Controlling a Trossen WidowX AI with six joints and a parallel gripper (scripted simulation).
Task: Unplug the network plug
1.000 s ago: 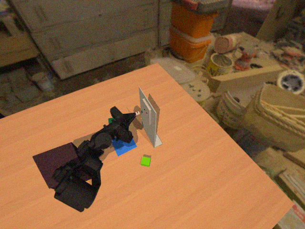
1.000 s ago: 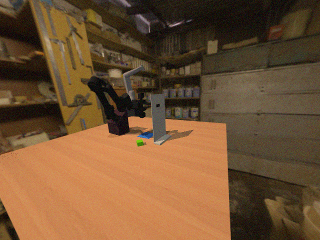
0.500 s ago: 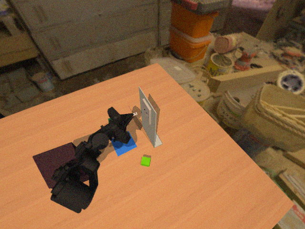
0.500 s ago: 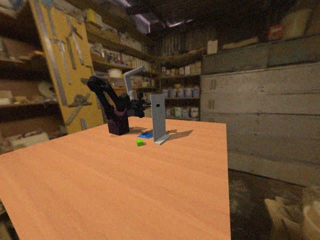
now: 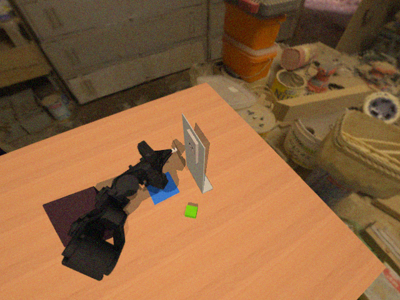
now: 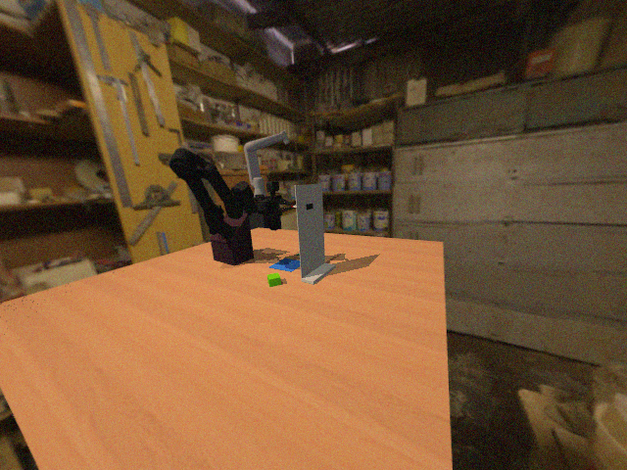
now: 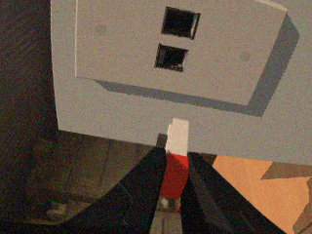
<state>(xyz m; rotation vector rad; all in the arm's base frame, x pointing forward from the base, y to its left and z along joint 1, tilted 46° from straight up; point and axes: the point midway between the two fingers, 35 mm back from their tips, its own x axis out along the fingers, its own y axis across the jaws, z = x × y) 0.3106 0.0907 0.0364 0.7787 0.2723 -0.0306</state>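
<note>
The blue marked square is 26 cm below my gripper tip, 7 cm behind it and 2 cm to the left of it. The rest, counted from my gripper tip: grey upright panel: 10 cm below, 9 cm ahead, 2 cm to the right; then network plug: right at my gripper tip.
</note>
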